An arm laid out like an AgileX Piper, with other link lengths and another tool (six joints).
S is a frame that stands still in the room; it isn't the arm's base.
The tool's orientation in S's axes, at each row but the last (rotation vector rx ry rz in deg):
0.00, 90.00, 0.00
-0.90, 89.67, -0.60
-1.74, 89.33, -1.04
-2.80, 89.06, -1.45
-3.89, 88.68, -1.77
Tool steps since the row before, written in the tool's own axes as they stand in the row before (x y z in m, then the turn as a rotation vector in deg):
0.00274, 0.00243, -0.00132, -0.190, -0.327, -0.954
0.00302, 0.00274, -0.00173, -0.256, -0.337, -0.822
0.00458, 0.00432, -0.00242, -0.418, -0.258, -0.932
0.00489, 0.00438, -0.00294, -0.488, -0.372, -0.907
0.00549, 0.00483, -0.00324, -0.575, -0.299, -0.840
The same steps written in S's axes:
-0.00132, 0.00243, -0.00274, -0.954, -0.327, 0.190
-0.00172, 0.00268, -0.00308, -0.822, -0.335, 0.257
-0.00240, 0.00416, -0.00474, -0.935, -0.252, 0.415
-0.00292, 0.00410, -0.00514, -0.909, -0.362, 0.491
-0.00322, 0.00440, -0.00585, -0.846, -0.283, 0.574

